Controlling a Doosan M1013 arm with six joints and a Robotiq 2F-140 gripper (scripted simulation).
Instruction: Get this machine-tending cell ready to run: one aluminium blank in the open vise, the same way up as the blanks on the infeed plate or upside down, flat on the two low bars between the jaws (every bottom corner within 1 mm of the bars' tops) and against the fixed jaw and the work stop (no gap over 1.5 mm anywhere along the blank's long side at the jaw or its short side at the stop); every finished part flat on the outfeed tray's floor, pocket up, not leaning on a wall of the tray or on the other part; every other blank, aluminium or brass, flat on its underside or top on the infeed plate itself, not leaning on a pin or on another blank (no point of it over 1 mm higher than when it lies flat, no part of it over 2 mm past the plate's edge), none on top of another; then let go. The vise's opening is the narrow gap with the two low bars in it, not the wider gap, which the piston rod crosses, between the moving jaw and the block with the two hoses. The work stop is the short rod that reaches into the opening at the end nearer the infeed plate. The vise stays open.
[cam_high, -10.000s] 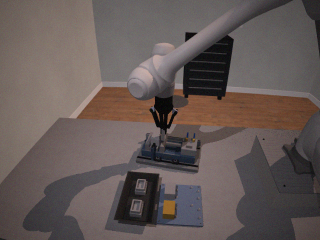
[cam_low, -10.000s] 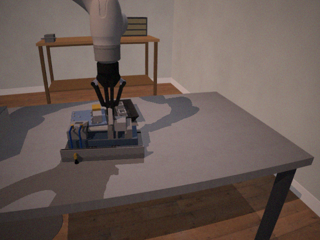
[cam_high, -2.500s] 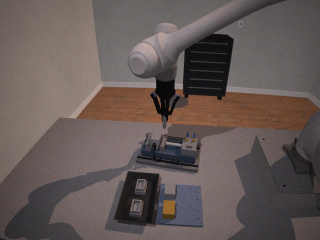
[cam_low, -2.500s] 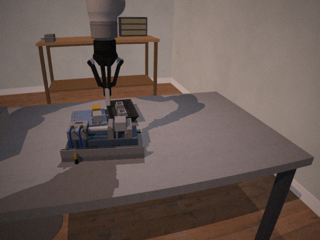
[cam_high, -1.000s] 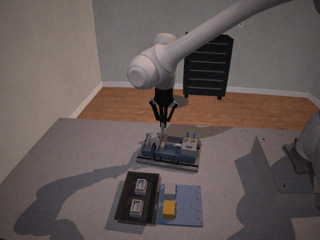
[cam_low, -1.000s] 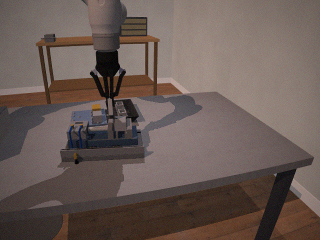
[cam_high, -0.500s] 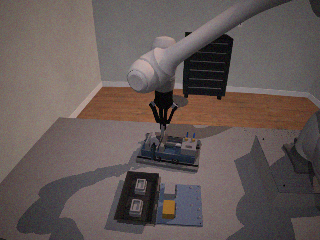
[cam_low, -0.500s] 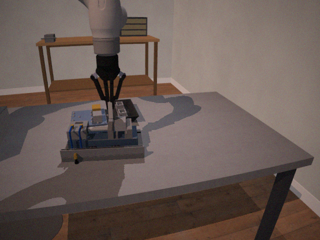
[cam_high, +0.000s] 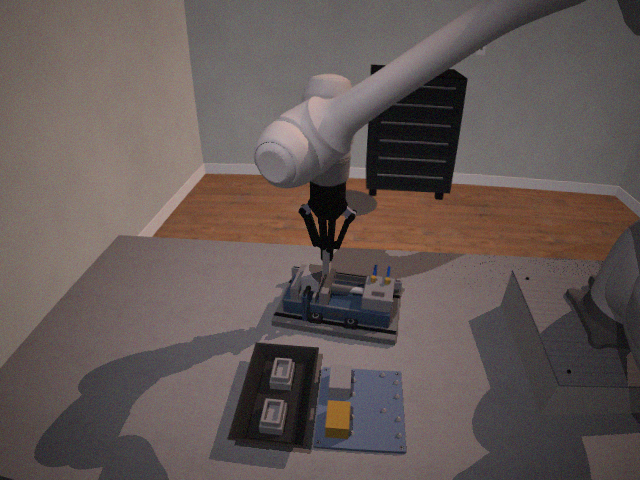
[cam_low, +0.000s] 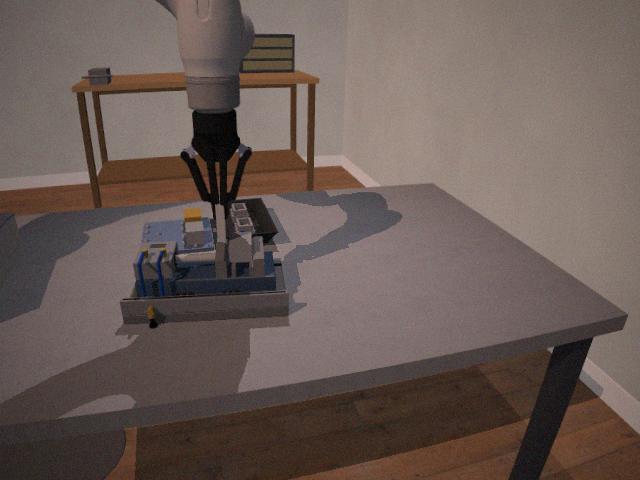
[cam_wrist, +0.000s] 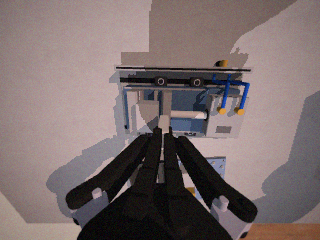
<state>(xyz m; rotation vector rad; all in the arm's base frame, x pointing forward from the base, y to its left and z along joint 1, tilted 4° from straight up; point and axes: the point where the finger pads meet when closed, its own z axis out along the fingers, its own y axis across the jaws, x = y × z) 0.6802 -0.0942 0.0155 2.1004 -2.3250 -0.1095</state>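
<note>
My hand is 3 cm past the blue vise and 12 cm above it. From my hand the other things lie so: brass blank 6 cm behind, 33 cm to the left, 13 cm below; aluminium blank 6 cm behind, 24 cm to the left, 13 cm below; infeed plate 10 cm behind, 29 cm to the left, 15 cm below.
</note>
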